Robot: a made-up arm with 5 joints.
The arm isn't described. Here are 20 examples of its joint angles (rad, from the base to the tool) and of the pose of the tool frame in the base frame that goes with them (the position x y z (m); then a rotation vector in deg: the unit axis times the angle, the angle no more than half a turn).
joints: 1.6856 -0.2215 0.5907 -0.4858 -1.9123
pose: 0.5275 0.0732 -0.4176 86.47 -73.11 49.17
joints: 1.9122 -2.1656 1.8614 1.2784 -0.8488
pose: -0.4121 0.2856 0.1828 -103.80 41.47 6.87
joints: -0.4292 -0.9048 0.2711 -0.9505 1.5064
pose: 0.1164 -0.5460 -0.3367 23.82 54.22 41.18
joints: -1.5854 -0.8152 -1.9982 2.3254 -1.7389
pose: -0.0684 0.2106 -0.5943 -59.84 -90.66 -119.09
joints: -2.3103 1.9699 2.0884 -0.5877 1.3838
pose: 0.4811 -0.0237 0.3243 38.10 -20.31 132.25
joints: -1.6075 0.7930 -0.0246 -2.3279 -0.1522
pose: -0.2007 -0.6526 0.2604 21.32 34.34 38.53
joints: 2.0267 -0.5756 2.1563 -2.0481 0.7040
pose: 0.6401 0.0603 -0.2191 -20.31 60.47 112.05
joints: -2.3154 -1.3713 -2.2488 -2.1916 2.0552
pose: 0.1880 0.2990 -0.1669 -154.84 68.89 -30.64
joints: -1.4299 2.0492 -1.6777 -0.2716 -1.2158
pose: 0.0663 -0.4896 0.5568 18.91 48.64 6.13
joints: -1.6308 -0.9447 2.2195 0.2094 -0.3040
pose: 0.2306 -0.1101 0.1206 -43.29 -34.58 125.73
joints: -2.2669 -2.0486 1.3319 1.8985 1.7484
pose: -0.1160 -0.0891 -0.0069 -84.39 15.10 -59.89
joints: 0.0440 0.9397 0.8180 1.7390 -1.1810
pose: 0.1593 -0.0920 -0.1675 102.15 92.05 113.66
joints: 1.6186 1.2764 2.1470 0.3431 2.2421
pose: -0.0852 -0.2443 0.2536 52.48 52.57 12.58
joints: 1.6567 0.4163 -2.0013 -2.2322 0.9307
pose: -0.1825 -0.2144 0.1929 16.01 29.55 -16.90
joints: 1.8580 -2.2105 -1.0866 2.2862 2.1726
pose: -0.2424 -0.3022 -0.3623 14.78 -105.50 -13.43
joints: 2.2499 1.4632 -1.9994 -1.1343 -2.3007
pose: 0.1540 0.1691 -0.0356 -8.72 -130.05 -122.02
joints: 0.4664 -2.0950 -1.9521 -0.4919 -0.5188
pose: 0.3427 0.5481 -0.0498 -97.81 118.90 -59.55
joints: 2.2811 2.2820 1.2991 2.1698 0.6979
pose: -0.5055 0.1925 0.0885 130.61 -15.46 11.66
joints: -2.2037 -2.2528 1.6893 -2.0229 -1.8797
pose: 0.6119 -0.5983 -0.3083 16.42 97.10 57.21
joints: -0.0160 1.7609 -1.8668 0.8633 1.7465
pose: 0.3628 0.3110 0.5228 -114.28 115.62 -55.44
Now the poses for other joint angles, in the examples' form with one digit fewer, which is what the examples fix.
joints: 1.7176 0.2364 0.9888 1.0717 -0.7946
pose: -0.116 -0.057 -0.156 -3.8 -58.0 -20.5
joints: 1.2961 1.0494 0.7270 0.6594 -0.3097
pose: -0.046 -0.291 0.088 -14.7 -76.2 -2.6
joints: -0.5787 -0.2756 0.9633 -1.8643 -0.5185
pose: -0.231 -0.715 -0.310 16.3 -40.0 15.0
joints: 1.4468 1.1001 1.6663 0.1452 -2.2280
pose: 0.309 -0.302 0.195 21.2 166.6 16.2
